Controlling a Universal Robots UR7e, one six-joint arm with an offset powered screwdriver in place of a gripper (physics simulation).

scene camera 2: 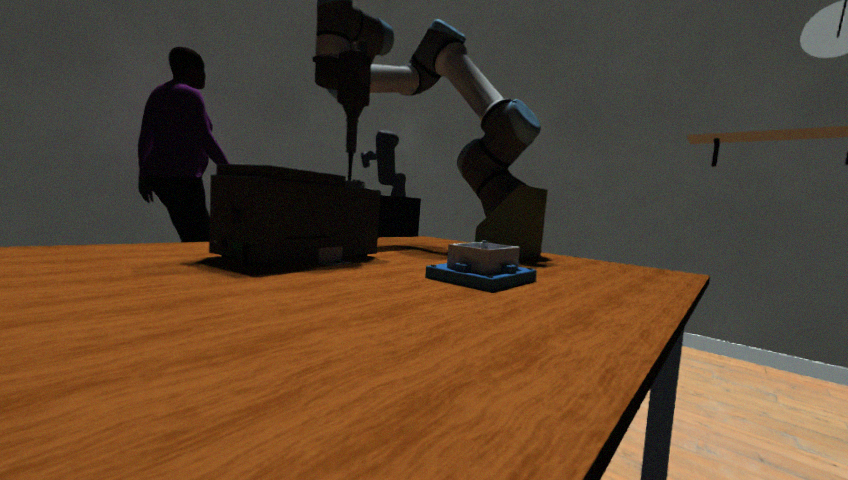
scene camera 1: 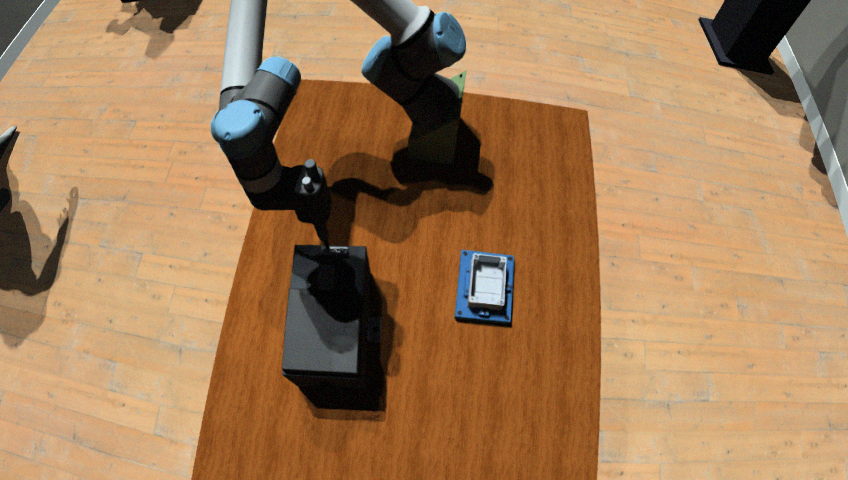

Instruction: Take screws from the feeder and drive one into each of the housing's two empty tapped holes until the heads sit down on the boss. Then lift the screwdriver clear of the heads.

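Note:
The black screw feeder (scene camera 1: 321, 353) (scene camera 2: 291, 220) stands on the table, with a small silver strip (scene camera 1: 340, 250) at its far edge in scene camera 1. My screwdriver (scene camera 1: 327, 246) (scene camera 2: 349, 177) points down, its tip at or just above that strip. Whether it touches the strip or bears a screw is too small and dark to tell. The light grey, open-topped housing (scene camera 1: 487, 303) (scene camera 2: 482, 260) sits upright on a blue fixture plate (scene camera 1: 473, 315) (scene camera 2: 461, 277), to the right of the feeder and apart from the screwdriver. Its holes are too small to judge clearly.
The arm's base stands on a green-brown wedge mount (scene camera 2: 529, 223) at the back of the wooden table (scene camera 1: 535, 386) (scene camera 2: 357, 368). A person in purple (scene camera 2: 175, 130) stands behind the feeder in scene camera 2. Another dark robot arm (scene camera 2: 386, 160) shows in the background.

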